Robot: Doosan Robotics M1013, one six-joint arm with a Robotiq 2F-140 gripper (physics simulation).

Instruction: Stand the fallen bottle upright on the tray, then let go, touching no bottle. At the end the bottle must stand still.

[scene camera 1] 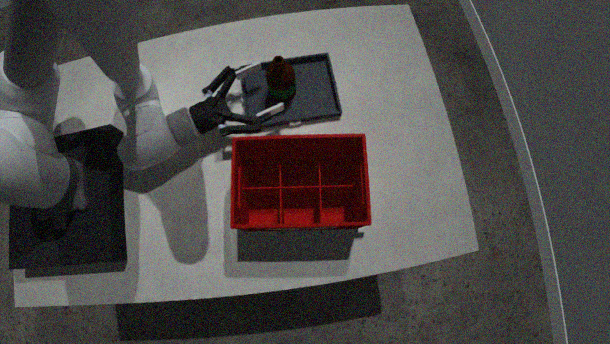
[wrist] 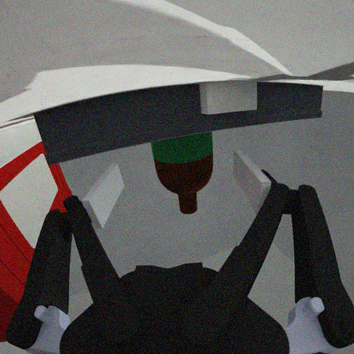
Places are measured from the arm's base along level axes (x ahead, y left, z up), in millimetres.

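Where they show: gripper, fingertip midpoint: (scene camera 1: 271, 84); arm's base at its link origin: (scene camera 1: 62, 183).
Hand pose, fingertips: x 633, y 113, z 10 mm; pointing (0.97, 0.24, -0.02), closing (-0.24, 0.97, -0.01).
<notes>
Things, the pixels of their top centre, and the offset from my fingertips. "spot": a spot on its surface instead.
- brown bottle at its top centre: (scene camera 1: 278, 60) dx +27, dy +16, dz +80 mm
- dark tray at a spot on its surface: (scene camera 1: 315, 90) spot: dx +115, dy -5, dz -75 mm
- red crate at its top centre: (scene camera 1: 299, 179) dx +11, dy -272, dz +95 mm
A brown bottle (scene camera 1: 281, 75) (wrist: 184, 170) with a green band stands upright on the dark tray (scene camera 1: 315, 90) (wrist: 125, 115), in its left part in the scene view. In the wrist view its neck points down the picture and its lower end is hidden behind the tray wall. My gripper (scene camera 1: 259, 89) (wrist: 175, 168) is wide open and empty. It comes in from the left in the scene view. Its light pads stand on either side of the bottle, with a visible gap on both sides in the wrist view.
A red crate (scene camera 1: 300, 136) (wrist: 20, 166) with thin dividers stands close beside the tray, below it in the scene view. A light block (wrist: 228, 97) shows at the tray wall. The arm's dark base (scene camera 1: 100, 225) is at the left.
</notes>
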